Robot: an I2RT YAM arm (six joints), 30 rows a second.
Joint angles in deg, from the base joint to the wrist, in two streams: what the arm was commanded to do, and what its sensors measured. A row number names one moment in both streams.
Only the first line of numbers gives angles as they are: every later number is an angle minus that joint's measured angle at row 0.
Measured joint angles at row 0:
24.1 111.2 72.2 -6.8 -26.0 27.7
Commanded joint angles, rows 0 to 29:
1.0 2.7 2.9 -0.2 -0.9 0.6
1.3 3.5 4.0 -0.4 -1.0 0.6
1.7 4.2 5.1 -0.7 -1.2 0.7
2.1 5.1 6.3 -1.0 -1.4 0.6
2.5 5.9 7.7 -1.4 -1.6 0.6
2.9 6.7 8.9 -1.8 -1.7 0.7
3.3 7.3 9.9 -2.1 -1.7 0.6
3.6 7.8 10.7 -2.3 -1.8 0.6
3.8 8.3 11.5 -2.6 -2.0 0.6
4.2 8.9 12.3 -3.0 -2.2 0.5
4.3 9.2 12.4 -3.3 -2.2 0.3
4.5 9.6 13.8 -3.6 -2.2 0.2
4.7 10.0 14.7 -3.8 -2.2 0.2
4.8 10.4 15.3 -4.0 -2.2 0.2
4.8 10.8 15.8 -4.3 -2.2 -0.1
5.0 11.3 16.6 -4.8 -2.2 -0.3
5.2 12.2 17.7 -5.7 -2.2 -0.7
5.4 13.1 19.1 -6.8 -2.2 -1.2
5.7 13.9 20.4 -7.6 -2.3 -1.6
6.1 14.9 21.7 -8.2 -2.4 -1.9
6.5 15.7 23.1 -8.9 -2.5 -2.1
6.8 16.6 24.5 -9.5 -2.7 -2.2
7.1 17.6 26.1 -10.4 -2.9 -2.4
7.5 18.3 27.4 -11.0 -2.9 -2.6
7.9 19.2 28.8 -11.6 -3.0 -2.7
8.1 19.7 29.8 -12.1 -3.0 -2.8
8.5 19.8 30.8 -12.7 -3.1 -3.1
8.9 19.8 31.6 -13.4 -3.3 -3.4
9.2 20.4 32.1 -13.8 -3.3 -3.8
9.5 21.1 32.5 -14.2 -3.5 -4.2
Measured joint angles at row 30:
8.8 19.5 31.4 -11.6 -2.6 -2.5
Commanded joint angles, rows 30 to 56:
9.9 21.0 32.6 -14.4 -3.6 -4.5
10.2 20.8 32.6 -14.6 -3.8 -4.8
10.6 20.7 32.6 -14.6 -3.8 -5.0
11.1 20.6 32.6 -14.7 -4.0 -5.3
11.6 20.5 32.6 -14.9 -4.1 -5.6
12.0 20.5 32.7 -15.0 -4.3 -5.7
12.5 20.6 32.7 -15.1 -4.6 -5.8
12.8 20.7 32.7 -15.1 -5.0 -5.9
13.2 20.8 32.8 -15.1 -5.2 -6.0
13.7 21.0 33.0 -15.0 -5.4 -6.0
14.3 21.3 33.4 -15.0 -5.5 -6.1
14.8 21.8 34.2 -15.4 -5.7 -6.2
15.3 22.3 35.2 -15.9 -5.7 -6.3
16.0 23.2 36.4 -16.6 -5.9 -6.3
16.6 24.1 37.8 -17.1 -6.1 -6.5
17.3 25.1 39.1 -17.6 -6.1 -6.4
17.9 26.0 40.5 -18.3 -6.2 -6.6
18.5 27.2 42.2 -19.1 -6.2 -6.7
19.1 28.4 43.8 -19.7 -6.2 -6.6
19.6 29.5 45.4 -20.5 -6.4 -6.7
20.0 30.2 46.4 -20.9 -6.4 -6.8
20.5 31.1 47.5 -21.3 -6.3 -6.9
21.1 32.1 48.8 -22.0 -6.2 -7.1
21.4 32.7 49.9 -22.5 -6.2 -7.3
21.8 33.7 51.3 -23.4 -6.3 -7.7
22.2 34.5 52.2 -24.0 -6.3 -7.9
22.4 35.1 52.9 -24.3 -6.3 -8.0
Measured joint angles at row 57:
21.8 33.4 51.3 -21.4 -6.0 -6.6
